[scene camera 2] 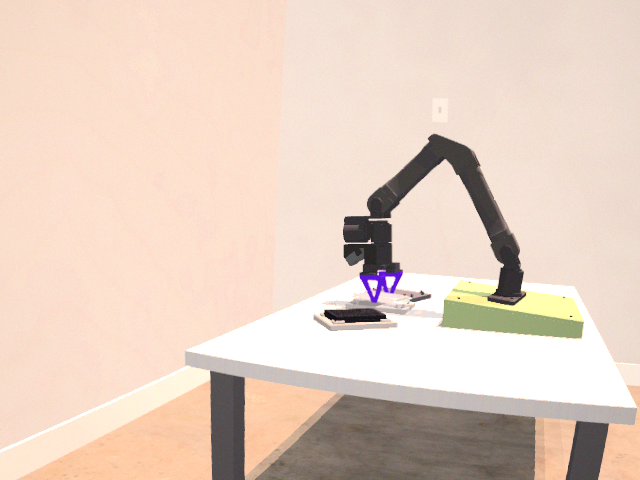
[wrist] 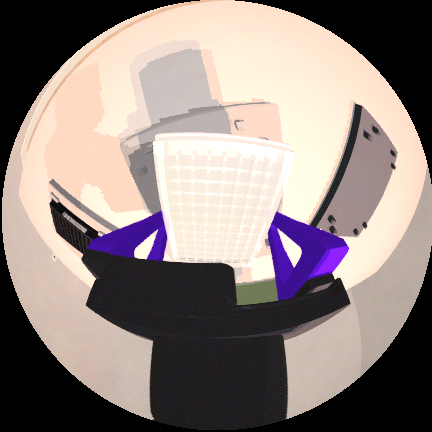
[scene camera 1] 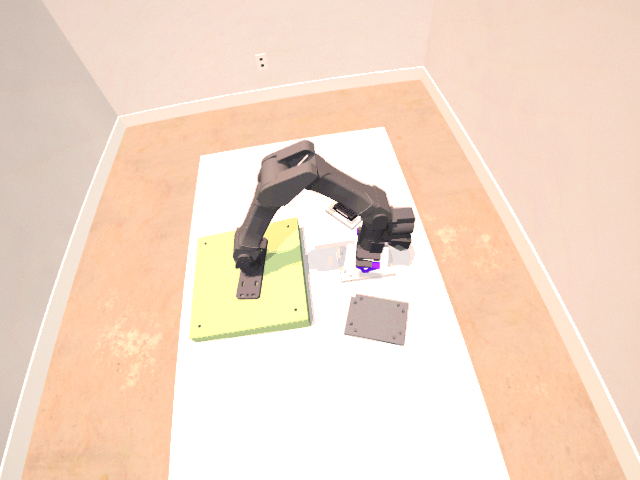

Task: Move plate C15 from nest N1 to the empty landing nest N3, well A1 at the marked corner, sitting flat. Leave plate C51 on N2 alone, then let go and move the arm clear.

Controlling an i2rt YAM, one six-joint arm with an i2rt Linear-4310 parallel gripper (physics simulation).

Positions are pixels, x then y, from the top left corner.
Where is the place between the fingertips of the gripper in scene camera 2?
At 381, 300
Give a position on a black plate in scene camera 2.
359, 315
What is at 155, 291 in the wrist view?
The gripper.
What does the gripper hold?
A clear well plate.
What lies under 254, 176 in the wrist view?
A clear well plate.
